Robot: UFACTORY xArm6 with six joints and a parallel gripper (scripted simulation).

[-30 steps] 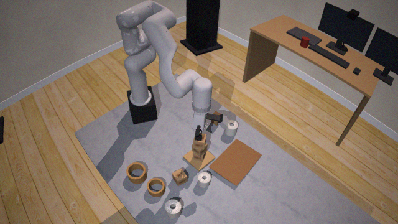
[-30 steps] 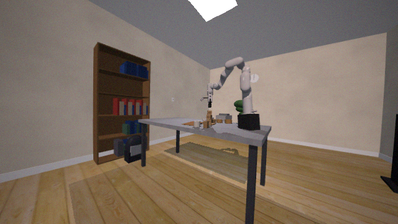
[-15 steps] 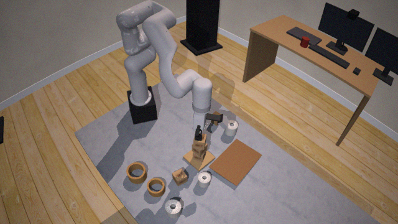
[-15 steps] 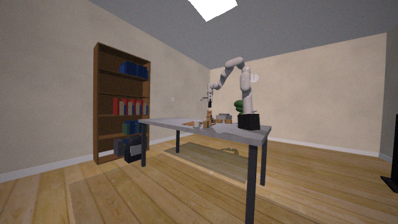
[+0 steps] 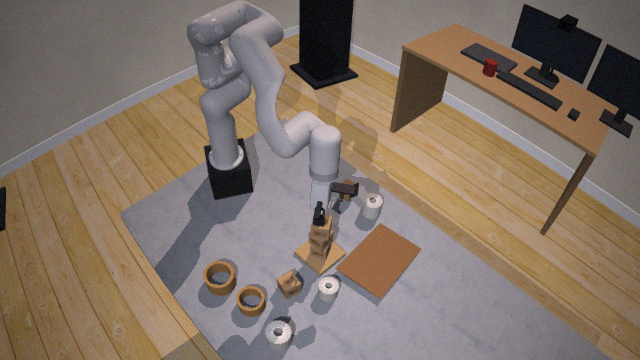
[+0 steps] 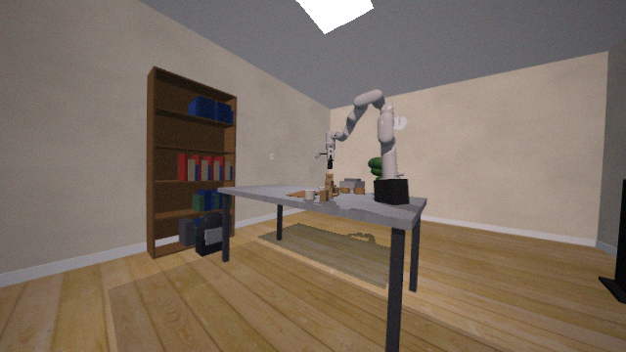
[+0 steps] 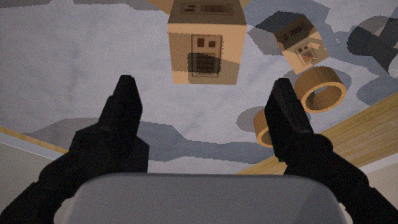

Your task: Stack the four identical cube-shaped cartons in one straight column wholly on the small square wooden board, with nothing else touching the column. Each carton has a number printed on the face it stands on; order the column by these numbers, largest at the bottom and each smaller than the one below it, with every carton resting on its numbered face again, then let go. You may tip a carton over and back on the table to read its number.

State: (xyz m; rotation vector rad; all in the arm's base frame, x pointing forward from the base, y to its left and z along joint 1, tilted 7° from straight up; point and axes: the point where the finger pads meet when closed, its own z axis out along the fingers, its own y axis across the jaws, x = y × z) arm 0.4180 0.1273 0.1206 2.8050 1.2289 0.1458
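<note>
The carton lies 190 mm below my hand, 150 mm to the right of it and 70 mm ahead of it. The rest, counted from my hand: square wooden board (220 mm below).
</note>
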